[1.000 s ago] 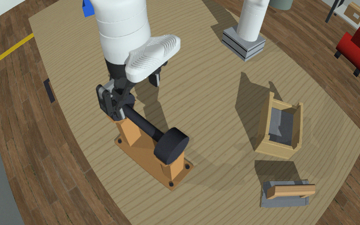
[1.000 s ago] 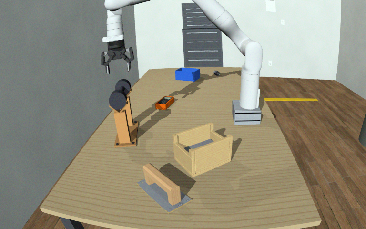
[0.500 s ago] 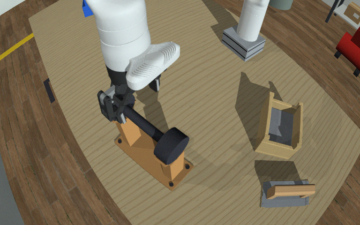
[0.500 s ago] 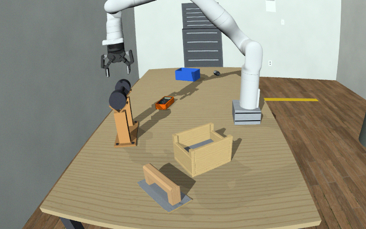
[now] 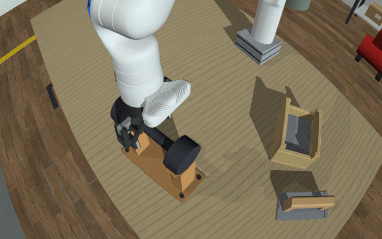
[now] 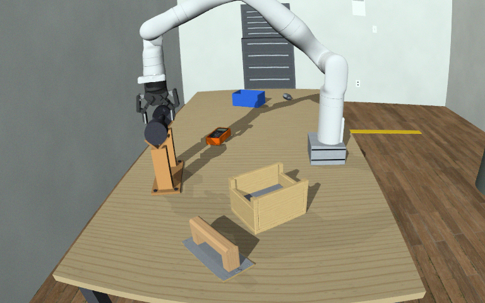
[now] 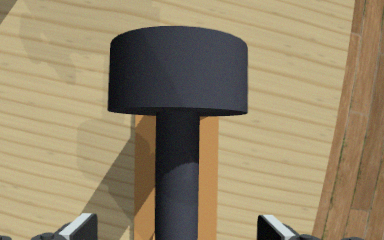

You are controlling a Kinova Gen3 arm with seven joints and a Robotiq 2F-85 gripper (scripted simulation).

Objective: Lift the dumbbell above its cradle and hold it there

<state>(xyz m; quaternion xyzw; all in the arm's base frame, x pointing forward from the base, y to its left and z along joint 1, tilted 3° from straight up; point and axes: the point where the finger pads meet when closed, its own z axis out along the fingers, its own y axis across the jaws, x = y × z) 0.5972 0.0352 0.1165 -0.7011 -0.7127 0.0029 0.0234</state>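
My gripper is now 1 cm above the dark grey dumbbell. From my hand the other things lie so: wooden crate 31 cm behind, 26 cm to the left, 16 cm below; then blue bin 38 cm behind, 81 cm to the right, 19 cm below; then orange wooden cradle 13 cm below.
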